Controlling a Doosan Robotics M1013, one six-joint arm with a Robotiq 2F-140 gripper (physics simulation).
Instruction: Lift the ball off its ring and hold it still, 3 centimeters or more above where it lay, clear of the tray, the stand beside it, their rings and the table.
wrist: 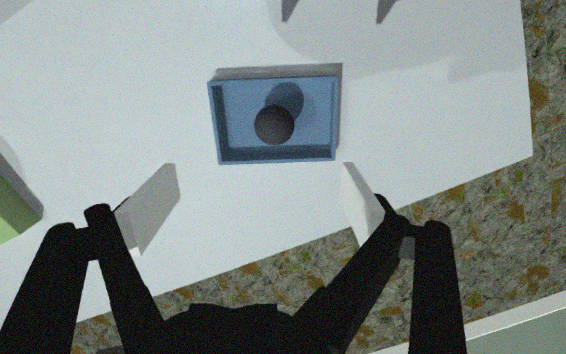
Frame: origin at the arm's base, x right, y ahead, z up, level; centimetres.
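Seen in the pictures: gripper, fingertip midpoint: point(259, 180).
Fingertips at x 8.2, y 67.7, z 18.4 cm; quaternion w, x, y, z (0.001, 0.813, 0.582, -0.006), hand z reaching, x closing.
Observation:
Offsets run from my fingertips to a thing's top centre. Level surfaces: height alone.
A dark brown ball {dy +0.4, dx +0.6, dz -16.9 cm} point(274, 124) sits inside a blue tray {dy +0.4, dx +0.6, dz -21.2 cm} point(276, 161), a little right of its middle, with a dark round shadow on the tray floor behind it. The ring under the ball cannot be made out. My gripper point(259, 180) is open, its two pale fingertips wide apart in the lower half of the view. The tray and ball lie ahead of the fingertips in the view, above the gap between them; neither fingertip touches the ball. The stand does not clearly show.
The tray lies on a white table {dz -24.0 cm} point(125, 110). Part of a green block-like object point(15, 220) shows at the left edge. The table's edge runs down the right side and across the bottom, with a mottled stone-like floor point(500, 250) beyond. A pale edge crosses the lower right corner.

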